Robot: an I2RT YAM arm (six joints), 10 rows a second.
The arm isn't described. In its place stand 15 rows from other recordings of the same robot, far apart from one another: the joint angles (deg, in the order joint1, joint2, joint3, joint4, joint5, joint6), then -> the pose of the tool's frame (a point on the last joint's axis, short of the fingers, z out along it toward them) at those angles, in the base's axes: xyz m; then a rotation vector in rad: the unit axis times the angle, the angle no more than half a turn.
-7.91, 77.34, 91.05, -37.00, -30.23, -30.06 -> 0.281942 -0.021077 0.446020 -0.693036 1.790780 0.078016
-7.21, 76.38, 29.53, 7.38, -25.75, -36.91 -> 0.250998 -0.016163 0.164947 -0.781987 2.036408 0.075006
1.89, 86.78, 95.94, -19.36, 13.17, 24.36 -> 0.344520 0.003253 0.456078 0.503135 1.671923 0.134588
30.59, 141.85, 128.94, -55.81, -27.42, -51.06 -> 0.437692 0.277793 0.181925 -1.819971 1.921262 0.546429
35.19, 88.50, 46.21, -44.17, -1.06, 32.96 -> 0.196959 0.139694 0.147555 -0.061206 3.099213 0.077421
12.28, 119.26, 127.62, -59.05, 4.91, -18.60 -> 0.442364 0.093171 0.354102 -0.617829 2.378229 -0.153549
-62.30, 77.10, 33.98, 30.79, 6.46, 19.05 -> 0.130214 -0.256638 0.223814 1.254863 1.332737 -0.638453
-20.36, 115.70, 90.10, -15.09, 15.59, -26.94 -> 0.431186 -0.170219 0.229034 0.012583 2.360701 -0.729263
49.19, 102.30, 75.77, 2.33, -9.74, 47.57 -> 0.271071 0.323144 0.270973 -0.153315 2.211943 1.195972
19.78, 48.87, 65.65, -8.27, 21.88, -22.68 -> 0.163942 0.044860 0.456366 -0.215000 1.424300 -0.312869
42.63, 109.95, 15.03, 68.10, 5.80, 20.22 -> 0.183790 0.164292 0.063048 -0.341567 2.058631 0.578598
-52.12, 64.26, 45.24, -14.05, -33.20, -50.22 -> 0.164898 -0.180225 0.271552 -0.297812 2.058754 -0.483466
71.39, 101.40, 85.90, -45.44, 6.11, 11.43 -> 0.124042 0.356498 0.269012 -1.302499 2.331741 0.350925
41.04, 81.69, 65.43, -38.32, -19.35, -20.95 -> 0.215663 0.203377 0.276054 -1.423220 2.101204 0.566543
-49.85, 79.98, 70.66, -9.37, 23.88, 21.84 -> 0.199496 -0.258841 0.358861 1.354769 1.380021 -0.724241
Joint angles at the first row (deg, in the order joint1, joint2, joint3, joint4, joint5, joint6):
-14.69, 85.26, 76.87, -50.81, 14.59, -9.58
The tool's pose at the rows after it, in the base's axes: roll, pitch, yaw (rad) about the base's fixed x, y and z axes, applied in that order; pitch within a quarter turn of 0, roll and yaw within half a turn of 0; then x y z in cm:
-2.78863 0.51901 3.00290 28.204 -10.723 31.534
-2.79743 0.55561 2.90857 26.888 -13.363 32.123
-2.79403 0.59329 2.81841 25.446 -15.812 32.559
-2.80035 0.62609 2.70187 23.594 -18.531 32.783
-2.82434 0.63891 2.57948 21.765 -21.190 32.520
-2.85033 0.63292 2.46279 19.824 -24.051 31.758
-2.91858 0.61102 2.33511 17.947 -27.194 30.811
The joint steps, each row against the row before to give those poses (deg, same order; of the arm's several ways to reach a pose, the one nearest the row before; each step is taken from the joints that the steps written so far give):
-4.44, -1.22, 0.36, 0.35, -0.18, -0.44
-5.72, -0.90, 0.11, 0.97, -1.02, -0.01
-5.47, -0.79, -0.22, 1.57, -0.33, 0.01
-6.34, -0.44, -0.30, 1.52, -0.46, 0.52
-6.22, 0.59, -0.17, 1.11, -0.97, 0.77
-6.45, 1.70, -0.06, 1.17, -1.27, 0.19
-6.46, 3.50, 1.63, -0.02, -3.18, 0.64

